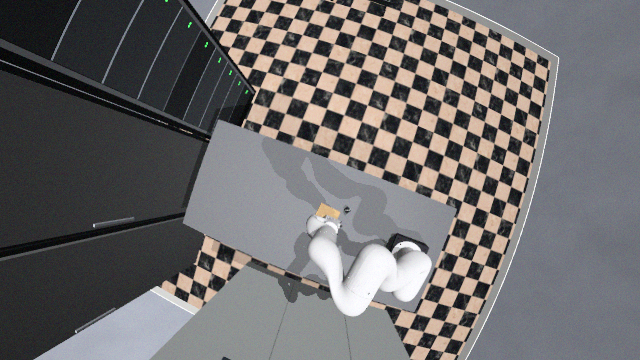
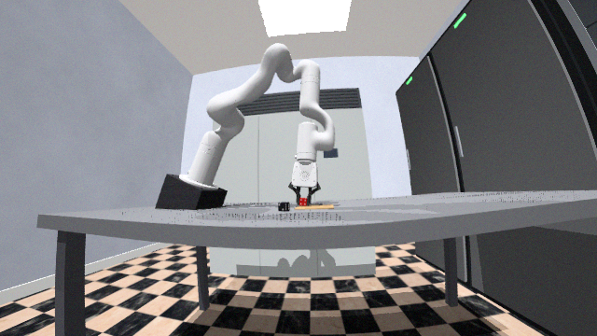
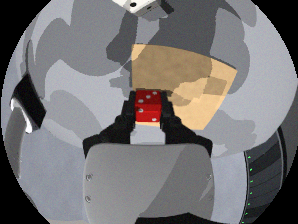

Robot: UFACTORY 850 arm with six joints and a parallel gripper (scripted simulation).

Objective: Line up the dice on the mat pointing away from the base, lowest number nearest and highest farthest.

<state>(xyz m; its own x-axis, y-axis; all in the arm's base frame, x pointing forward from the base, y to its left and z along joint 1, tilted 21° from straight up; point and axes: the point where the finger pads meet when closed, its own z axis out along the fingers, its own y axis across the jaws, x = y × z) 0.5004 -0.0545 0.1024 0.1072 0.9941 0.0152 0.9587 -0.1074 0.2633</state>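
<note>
My gripper is now 10 mm above the red die. Round my hand: tan mat 50 mm ahead, 30 mm below, 10 mm to the right; then black die 90 mm to the right, 70 mm behind, 20 mm below; then white die 130 mm to the left, 20 mm below.
</note>
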